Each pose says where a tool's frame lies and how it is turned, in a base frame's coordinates. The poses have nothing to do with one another.
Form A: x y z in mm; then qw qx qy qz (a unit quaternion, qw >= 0).
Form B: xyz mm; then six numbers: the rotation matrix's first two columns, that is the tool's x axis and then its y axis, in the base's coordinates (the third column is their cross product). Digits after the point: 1 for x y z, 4 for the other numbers.
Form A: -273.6 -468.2 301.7 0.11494 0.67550 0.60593 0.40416
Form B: -273.6 -468.2 301.7 -0.0610 0.9115 0.4067 0.7257 -0.2393 0.6451
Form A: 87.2 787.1 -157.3 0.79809 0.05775 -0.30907 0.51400
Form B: 87.2 787.1 -157.3 0.2806 0.7847 0.5527 -0.8561 0.4649 -0.2255
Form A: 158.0 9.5 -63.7 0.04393 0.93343 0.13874 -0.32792
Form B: 158.0 9.5 -63.7 0.7464 0.2302 -0.6244 0.2878 -0.9576 -0.0090
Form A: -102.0 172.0 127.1 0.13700 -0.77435 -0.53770 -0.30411
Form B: -102.0 172.0 127.1 0.2368 0.7494 0.6183 0.9161 -0.3842 0.1149
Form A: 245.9 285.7 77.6 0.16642 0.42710 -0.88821 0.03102
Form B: 245.9 285.7 77.6 -0.5798 -0.7484 0.3221 -0.7690 0.6332 0.0871
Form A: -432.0 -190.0 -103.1 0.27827 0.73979 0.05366 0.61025
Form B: -432.0 -190.0 -103.1 0.2494 0.4190 0.8730 -0.2602 -0.8394 0.4772
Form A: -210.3 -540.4 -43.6 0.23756 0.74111 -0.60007 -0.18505
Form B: -210.3 -540.4 -43.6 0.2113 -0.9774 0.0108 -0.8015 -0.1670 0.5742
